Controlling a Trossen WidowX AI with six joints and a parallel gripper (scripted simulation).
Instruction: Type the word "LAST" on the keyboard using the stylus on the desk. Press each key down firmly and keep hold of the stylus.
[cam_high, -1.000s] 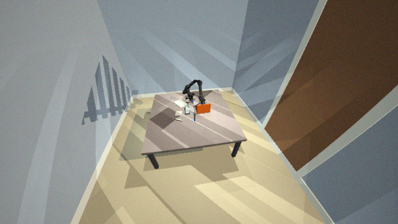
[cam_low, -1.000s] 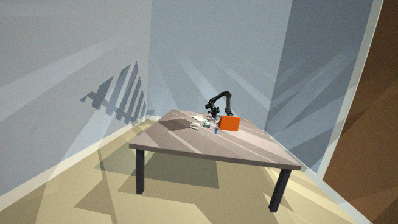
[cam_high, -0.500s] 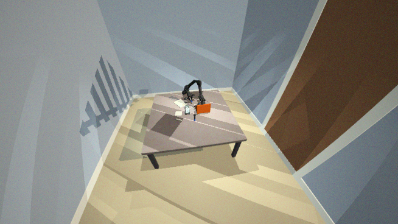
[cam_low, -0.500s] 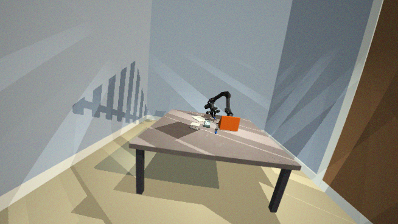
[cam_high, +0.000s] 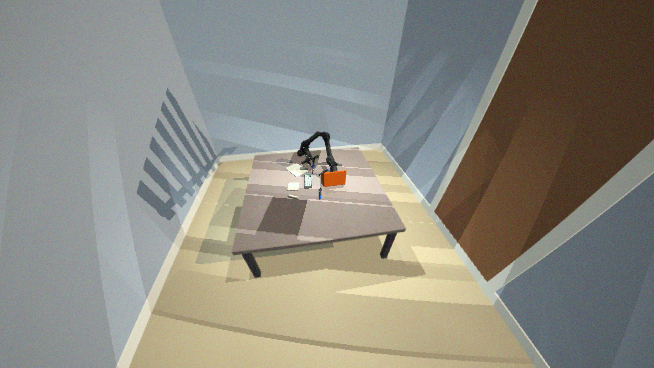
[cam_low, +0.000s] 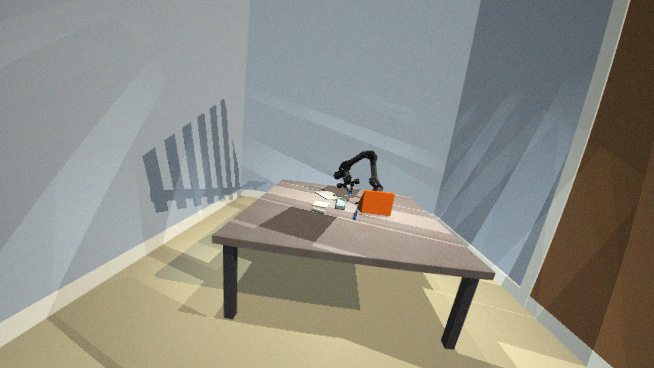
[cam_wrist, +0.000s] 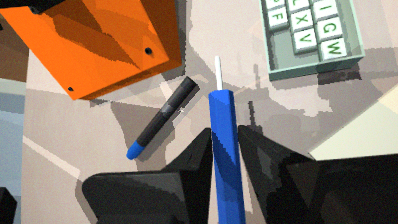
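Right now the blue stylus is 10 mm to the left of my gripper tip. From my gripper tip the other things lie so: pale sheet: 180 mm ahead, 60 mm below, 50 mm to the right.
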